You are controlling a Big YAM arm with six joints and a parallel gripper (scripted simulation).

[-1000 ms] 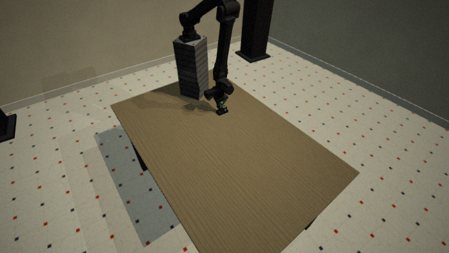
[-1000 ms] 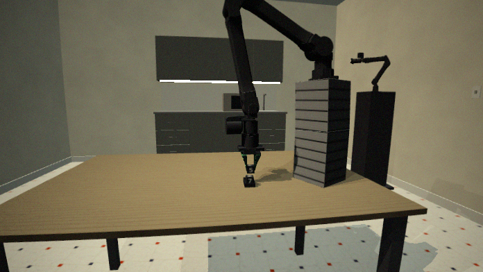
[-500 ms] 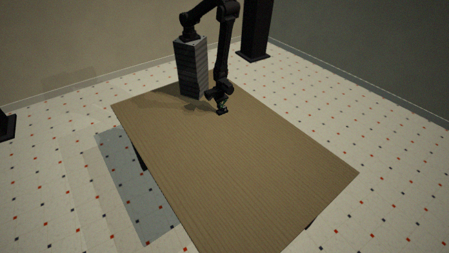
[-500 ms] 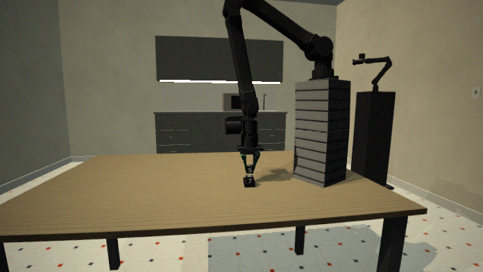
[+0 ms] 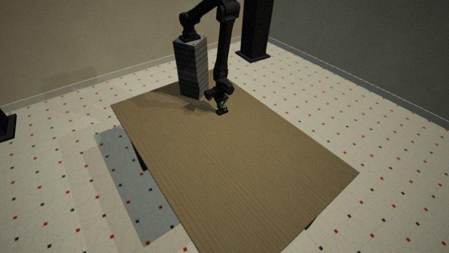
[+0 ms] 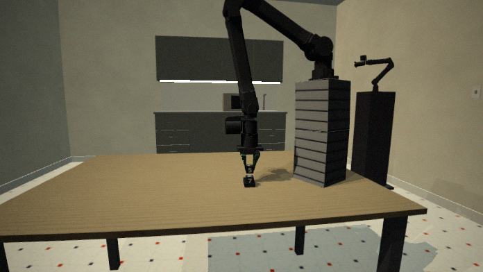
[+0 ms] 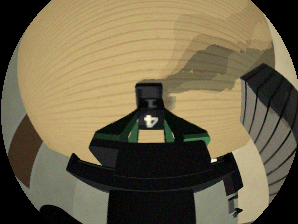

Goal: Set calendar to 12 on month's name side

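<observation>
The black calendar tray lies 2 cm to the left of my hand and 5 cm below it.
</observation>
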